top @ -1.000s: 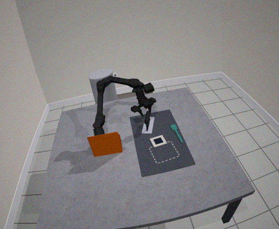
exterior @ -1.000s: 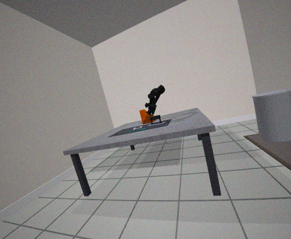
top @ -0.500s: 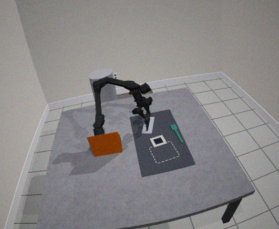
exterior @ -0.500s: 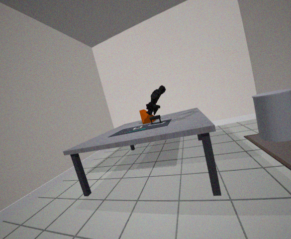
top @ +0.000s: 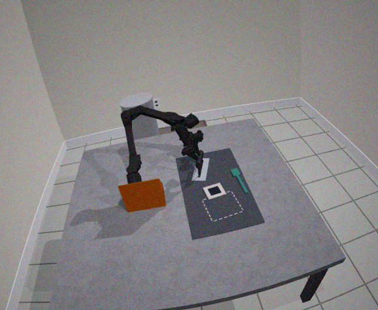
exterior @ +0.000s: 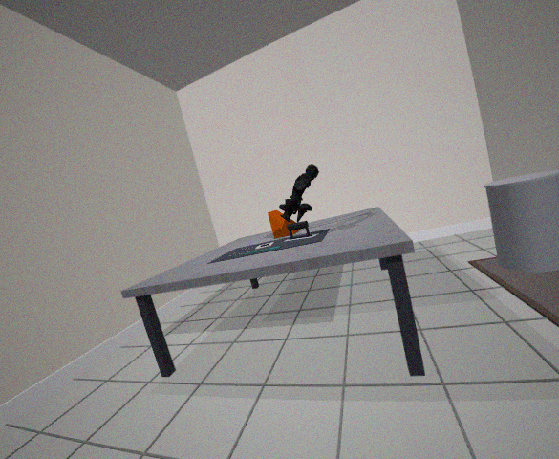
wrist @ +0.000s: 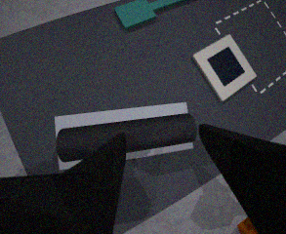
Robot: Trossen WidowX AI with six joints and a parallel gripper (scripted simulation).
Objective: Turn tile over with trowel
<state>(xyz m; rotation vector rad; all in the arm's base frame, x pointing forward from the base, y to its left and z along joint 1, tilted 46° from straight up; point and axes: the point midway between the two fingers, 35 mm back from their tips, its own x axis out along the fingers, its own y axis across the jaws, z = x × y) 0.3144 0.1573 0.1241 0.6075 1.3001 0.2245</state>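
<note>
Now: the dark mat 70 mm ahead of my gripper tip, 140 mm to the right of it and 120 mm below it. Round my gripper tip: teal trowel (200 mm ahead, 100 mm to the right, 90 mm below); then beige square tile (60 mm ahead, 180 mm to the right, 90 mm below).
</note>
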